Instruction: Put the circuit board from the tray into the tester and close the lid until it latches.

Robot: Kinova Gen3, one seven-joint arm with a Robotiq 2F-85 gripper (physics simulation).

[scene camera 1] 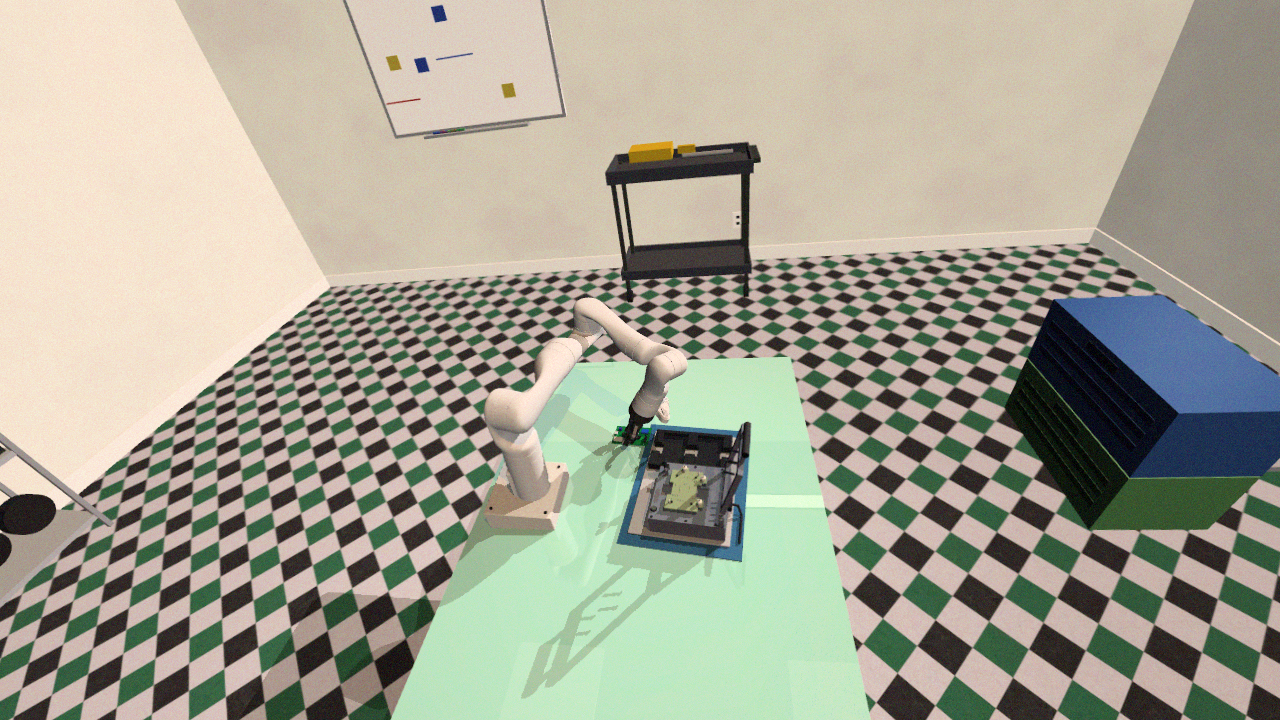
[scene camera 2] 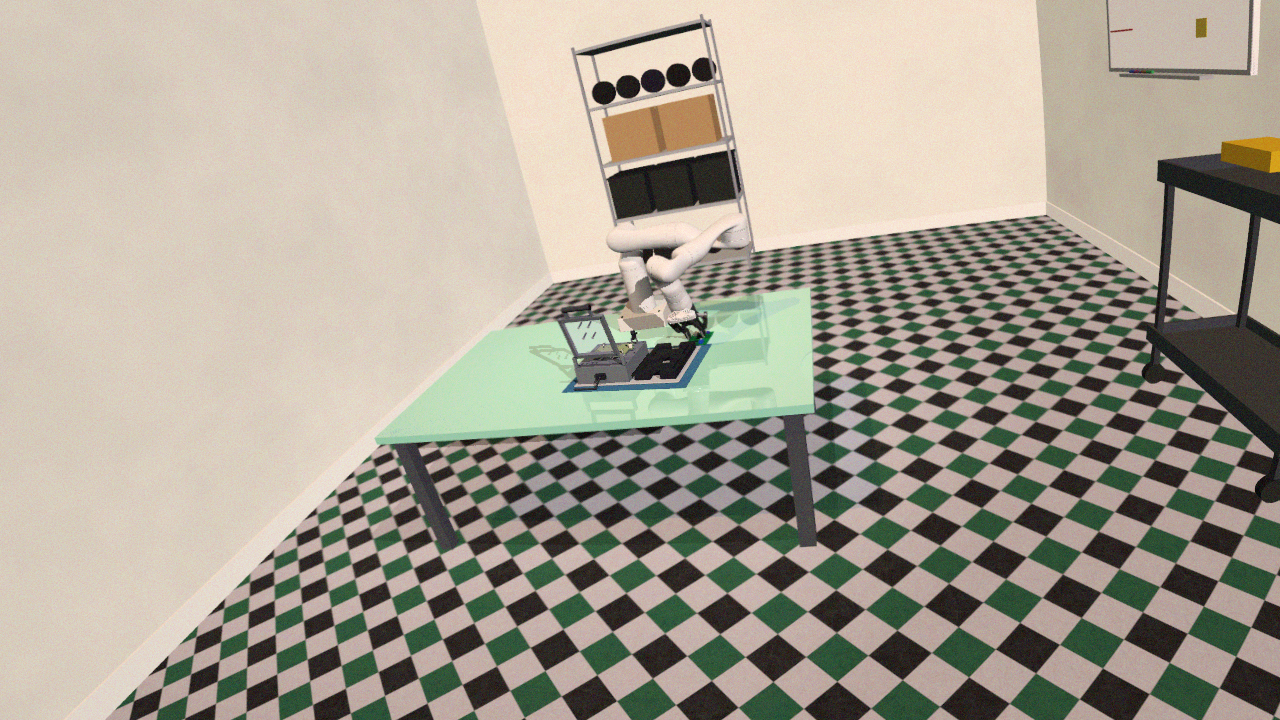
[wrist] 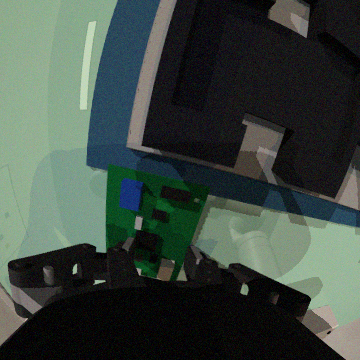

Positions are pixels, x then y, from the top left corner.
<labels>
A tester lid (scene camera 1: 734,467) is 1.14 m from the lens. A pin bed (scene camera 1: 685,482) is 1.23 m from the lens.
</labels>
